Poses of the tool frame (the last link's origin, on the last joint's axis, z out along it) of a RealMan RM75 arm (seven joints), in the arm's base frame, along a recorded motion.
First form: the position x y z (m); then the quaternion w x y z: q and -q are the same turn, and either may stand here.
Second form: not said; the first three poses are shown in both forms.
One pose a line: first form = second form
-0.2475 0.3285 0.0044 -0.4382 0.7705 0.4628 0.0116 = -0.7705 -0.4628 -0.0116 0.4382 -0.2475 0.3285 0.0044
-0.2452 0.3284 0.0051 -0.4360 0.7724 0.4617 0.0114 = -0.7724 -0.4617 -0.0114 0.4360 -0.2452 0.3284 0.0051
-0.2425 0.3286 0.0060 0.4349 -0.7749 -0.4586 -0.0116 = -0.7749 -0.4586 -0.0116 0.4349 -0.2425 0.3286 0.0060
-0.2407 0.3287 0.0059 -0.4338 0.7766 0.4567 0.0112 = -0.7766 -0.4567 -0.0112 0.4338 -0.2407 0.3287 0.0059
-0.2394 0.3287 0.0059 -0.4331 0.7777 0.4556 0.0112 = -0.7777 -0.4556 -0.0112 0.4331 -0.2394 0.3287 0.0059
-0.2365 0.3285 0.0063 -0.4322 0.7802 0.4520 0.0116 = -0.7802 -0.4520 -0.0116 0.4322 -0.2365 0.3285 0.0063
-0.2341 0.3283 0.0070 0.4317 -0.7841 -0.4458 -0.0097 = -0.7841 -0.4458 -0.0097 0.4317 -0.2341 0.3283 0.0070
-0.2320 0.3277 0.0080 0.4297 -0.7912 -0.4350 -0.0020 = -0.7912 -0.4350 -0.0020 0.4297 -0.2320 0.3277 0.0080
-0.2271 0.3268 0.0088 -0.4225 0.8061 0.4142 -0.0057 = -0.8061 -0.4142 0.0057 0.4225 -0.2271 0.3268 0.0088
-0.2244 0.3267 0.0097 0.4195 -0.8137 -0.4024 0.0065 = -0.8137 -0.4024 0.0065 0.4195 -0.2244 0.3267 0.0097
